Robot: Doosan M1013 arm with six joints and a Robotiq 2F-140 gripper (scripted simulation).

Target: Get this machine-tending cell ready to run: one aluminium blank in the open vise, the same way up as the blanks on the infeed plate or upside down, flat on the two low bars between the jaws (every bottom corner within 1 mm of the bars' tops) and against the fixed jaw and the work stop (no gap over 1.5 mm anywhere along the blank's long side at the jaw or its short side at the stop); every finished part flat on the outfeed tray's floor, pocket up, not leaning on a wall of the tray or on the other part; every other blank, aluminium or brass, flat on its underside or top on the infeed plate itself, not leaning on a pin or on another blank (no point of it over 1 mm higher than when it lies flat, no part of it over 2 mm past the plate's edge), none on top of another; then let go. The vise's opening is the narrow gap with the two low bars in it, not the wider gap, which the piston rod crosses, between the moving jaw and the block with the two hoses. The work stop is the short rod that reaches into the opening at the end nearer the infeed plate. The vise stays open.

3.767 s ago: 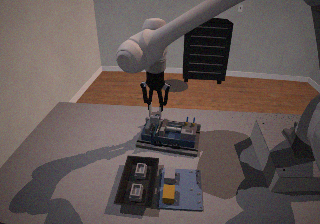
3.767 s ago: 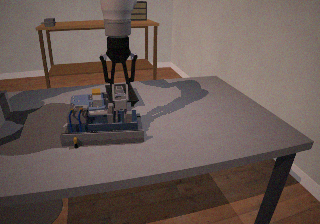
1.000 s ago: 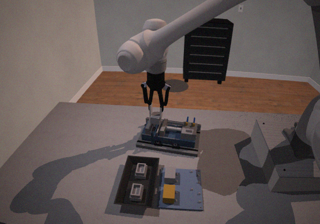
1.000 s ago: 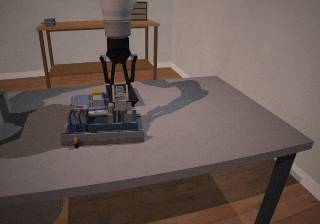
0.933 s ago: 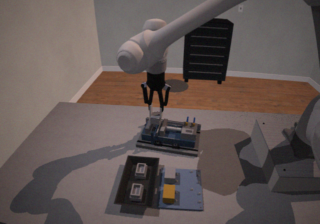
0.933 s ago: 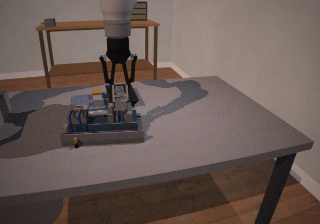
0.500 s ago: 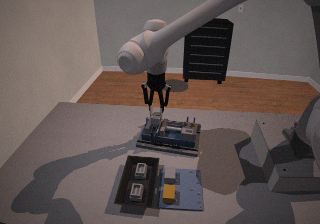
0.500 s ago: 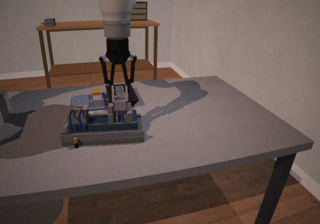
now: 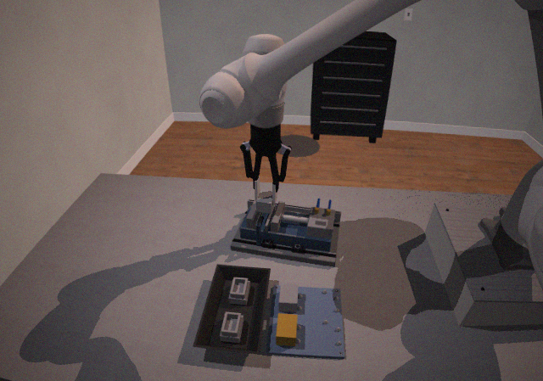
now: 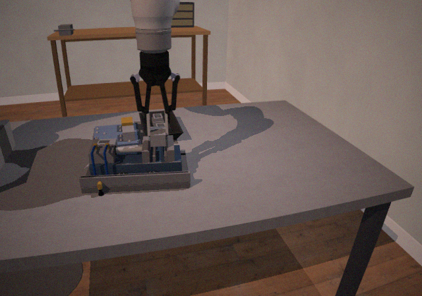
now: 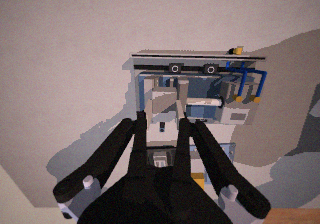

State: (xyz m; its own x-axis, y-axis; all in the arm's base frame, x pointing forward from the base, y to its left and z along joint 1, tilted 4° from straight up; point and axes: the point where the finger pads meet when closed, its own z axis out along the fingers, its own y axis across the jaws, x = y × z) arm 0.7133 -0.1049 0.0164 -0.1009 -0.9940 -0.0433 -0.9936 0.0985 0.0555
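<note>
My gripper is now 12 cm above the blue vise, 7 cm past it and 1 cm to the right of it. Round my hand: brass blank 34 cm to the left, 13 cm below, 9 cm behind; then aluminium blank 25 cm to the left, 13 cm below, 9 cm behind; then infeed plate 30 cm to the left, 16 cm below, 14 cm behind.
</note>
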